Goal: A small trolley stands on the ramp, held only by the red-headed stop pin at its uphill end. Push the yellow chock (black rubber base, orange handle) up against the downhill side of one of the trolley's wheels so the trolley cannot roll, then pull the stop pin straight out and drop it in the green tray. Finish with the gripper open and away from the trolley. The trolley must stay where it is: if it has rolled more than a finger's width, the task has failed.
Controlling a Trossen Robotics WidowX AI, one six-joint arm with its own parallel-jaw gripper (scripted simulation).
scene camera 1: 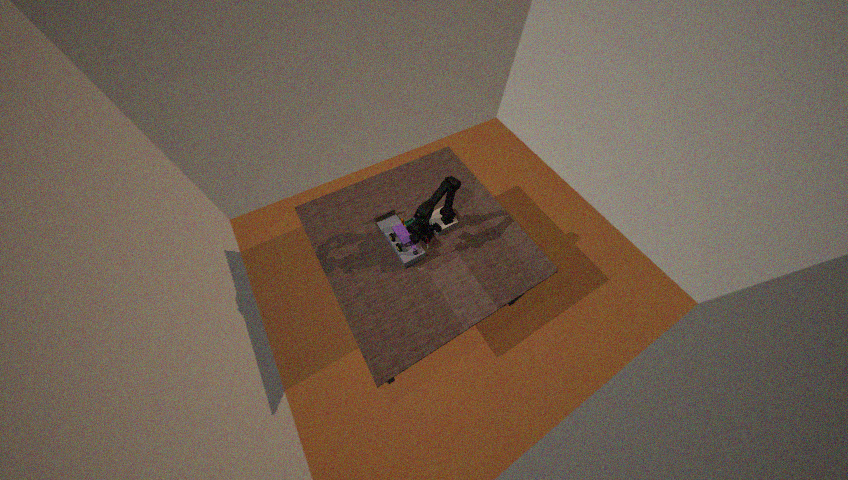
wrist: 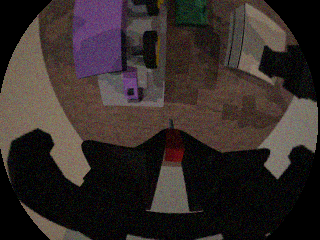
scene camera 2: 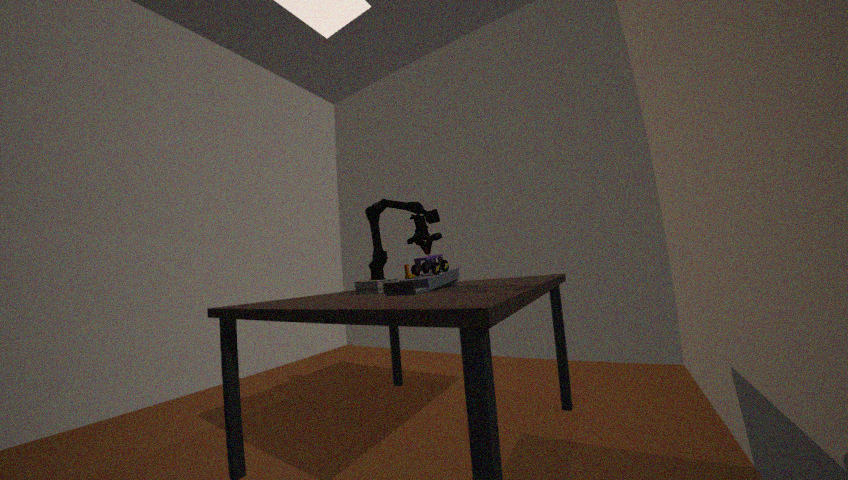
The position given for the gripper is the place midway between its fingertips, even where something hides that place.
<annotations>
The gripper (wrist: pixel 172 133) holds a red-headed stop pin.
</annotations>
